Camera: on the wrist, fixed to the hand. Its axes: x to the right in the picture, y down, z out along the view.
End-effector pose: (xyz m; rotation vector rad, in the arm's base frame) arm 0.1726 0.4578 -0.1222 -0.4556 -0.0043 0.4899
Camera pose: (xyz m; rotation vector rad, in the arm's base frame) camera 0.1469 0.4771 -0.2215 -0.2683 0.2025 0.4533
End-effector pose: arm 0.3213 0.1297 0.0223 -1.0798 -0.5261 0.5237
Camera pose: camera 0.3584 0.1002 -0.0707 -0.8948 -0.3167 0.4872
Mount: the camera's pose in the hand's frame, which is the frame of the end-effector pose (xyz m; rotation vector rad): -0.0037 0.0688 -0.0784 0.2291 0.1569 0.0060
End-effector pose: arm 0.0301 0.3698 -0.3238 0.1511 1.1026 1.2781
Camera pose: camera -0.0730 0.3547 -0.3181 0.2288 1.3842 1.1815
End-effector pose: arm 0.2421 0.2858 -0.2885 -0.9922 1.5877 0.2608
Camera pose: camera 0.1380 0.2786 -0.2863 -0.8461 1.7195 0.0035
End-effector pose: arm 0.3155 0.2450 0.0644 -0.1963 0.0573 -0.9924
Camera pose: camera 0.3595 0.2738 -0.0258 0.0918 0.0868 -0.9987
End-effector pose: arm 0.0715 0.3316 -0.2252 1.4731 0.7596 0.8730
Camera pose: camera -0.0001 0.3622 -0.1558 1.6209 0.9988 0.9381
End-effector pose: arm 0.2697 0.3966 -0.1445 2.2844 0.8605 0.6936
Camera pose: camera 0.2446 0.3786 -0.0448 2.4593 1.0543 0.8226
